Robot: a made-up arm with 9 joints. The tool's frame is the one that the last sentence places.
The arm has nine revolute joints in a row. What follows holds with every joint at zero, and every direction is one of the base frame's. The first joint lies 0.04 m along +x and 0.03 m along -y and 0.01 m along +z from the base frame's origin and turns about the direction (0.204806, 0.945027, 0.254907). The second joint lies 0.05 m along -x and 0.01 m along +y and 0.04 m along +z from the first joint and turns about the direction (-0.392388, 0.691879, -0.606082). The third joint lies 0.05 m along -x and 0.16 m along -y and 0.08 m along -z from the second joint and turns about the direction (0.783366, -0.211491, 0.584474). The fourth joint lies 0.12 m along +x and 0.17 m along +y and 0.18 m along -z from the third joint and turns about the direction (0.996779, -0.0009, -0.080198). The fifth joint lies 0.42 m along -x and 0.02 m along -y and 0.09 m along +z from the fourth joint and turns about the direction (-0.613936, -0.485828, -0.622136). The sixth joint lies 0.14 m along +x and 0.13 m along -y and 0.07 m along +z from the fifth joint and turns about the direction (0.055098, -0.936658, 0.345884). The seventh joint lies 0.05 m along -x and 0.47 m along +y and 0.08 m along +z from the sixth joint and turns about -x. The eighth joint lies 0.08 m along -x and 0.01 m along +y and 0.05 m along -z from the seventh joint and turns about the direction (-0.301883, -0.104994, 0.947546). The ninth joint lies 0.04 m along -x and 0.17 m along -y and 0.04 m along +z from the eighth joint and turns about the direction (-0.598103, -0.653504, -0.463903). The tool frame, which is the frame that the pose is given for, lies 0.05 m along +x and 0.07 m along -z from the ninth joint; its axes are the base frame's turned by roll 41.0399, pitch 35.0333 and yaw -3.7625 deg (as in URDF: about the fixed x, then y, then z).
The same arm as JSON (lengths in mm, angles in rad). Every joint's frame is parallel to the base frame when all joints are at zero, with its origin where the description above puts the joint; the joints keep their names.
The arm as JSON. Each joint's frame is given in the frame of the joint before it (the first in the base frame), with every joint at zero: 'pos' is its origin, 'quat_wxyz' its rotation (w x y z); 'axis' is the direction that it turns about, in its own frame. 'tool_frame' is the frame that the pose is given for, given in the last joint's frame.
{
  "length_unit": "mm",
  "angle_unit": "rad",
  "joints": [
    {
      "joint": "joint 1",
      "pos": [
        40.0,
        -30.0,
        10.0
      ],
      "quat_wxyz": [
        1.0,
        0.0,
        0.0,
        0.0
      ],
      "axis": [
        0.204806,
        0.945027,
        0.254907
      ]
    },
    {
      "joint": "joint 2",
      "pos": [
        -50.0,
        10.0,
        40.0
      ],
      "quat_wxyz": [
        1.0,
        0.0,
        0.0,
        0.0
      ],
      "axis": [
        -0.392388,
        0.691879,
        -0.606082
      ]
    },
    {
      "joint": "joint 3",
      "pos": [
        -50.0,
        -160.0,
        -80.0
      ],
      "quat_wxyz": [
        1.0,
        0.0,
        0.0,
        0.0
      ],
      "axis": [
        0.783366,
        -0.211491,
        0.584474
      ]
    },
    {
      "joint": "joint 4",
      "pos": [
        120.0,
        170.0,
        -180.0
      ],
      "quat_wxyz": [
        1.0,
        0.0,
        0.0,
        0.0
      ],
      "axis": [
        0.996779,
        -0.0009,
        -0.080198
      ]
    },
    {
      "joint": "joint 5",
      "pos": [
        -420.0,
        -20.0,
        90.0
      ],
      "quat_wxyz": [
        1.0,
        0.0,
        0.0,
        0.0
      ],
      "axis": [
        -0.613936,
        -0.485828,
        -0.622136
      ]
    },
    {
      "joint": "joint 6",
      "pos": [
        140.0,
        -130.0,
        70.0
      ],
      "quat_wxyz": [
        1.0,
        0.0,
        0.0,
        0.0
      ],
      "axis": [
        0.055098,
        -0.936658,
        0.345884
      ]
    },
    {
      "joint": "joint 7",
      "pos": [
        -50.0,
        470.0,
        80.0
      ],
      "quat_wxyz": [
        1.0,
        0.0,
        0.0,
        0.0
      ],
      "axis": [
        -1.0,
        0.0,
        0.0
      ]
    },
    {
      "joint": "joint 8",
      "pos": [
        -80.0,
        10.0,
        -50.0
      ],
      "quat_wxyz": [
        1.0,
        0.0,
        0.0,
        0.0
      ],
      "axis": [
        -0.301911,
        -0.105004,
        0.947536
      ]
    },
    {
      "joint": "joint 9",
      "pos": [
        -40.0,
        -170.0,
        40.0
      ],
      "quat_wxyz": [
        1.0,
        0.0,
        0.0,
        0.0
      ],
      "axis": [
        -0.598103,
        -0.653504,
        -0.463903
      ]
    }
  ],
  "tool_frame": {
    "pos": [
      50.0,
      0.0,
      -70.0
    ],
    "quat_wxyz": [
      0.889177,
      0.343353,
      0.27076,
      -0.134767
    ]
  }
}

